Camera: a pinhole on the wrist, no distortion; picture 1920 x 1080 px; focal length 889.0 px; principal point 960.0 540.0 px. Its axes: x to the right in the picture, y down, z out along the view. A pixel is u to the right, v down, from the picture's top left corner.
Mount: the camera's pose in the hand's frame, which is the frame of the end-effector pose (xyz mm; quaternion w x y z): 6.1 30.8 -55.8 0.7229 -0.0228 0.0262 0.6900
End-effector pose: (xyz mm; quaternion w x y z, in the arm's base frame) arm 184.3 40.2 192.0 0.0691 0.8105 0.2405 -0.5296
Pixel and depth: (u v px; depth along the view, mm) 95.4 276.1 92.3
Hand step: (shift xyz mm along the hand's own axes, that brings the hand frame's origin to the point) 29.9 -53.6 42.4
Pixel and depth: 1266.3 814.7 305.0
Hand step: -81.2 161.0 241.5
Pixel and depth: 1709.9 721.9 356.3
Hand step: -50.5 358.3 279.0
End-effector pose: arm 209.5 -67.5 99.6 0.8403 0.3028 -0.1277 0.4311
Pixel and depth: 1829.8 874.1 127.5
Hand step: -35.2 166.2 62.9
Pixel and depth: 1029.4 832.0 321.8
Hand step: -96.3 83.0 263.8
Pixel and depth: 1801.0 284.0 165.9
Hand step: 62.2 196.4 98.7
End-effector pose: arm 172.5 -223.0 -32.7 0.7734 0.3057 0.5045 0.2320
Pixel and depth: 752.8 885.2 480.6
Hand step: -182.4 -38.9 432.0
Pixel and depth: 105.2 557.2 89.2
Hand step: 1.0 -48.4 39.1
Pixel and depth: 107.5 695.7 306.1
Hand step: -59.1 -238.0 270.1
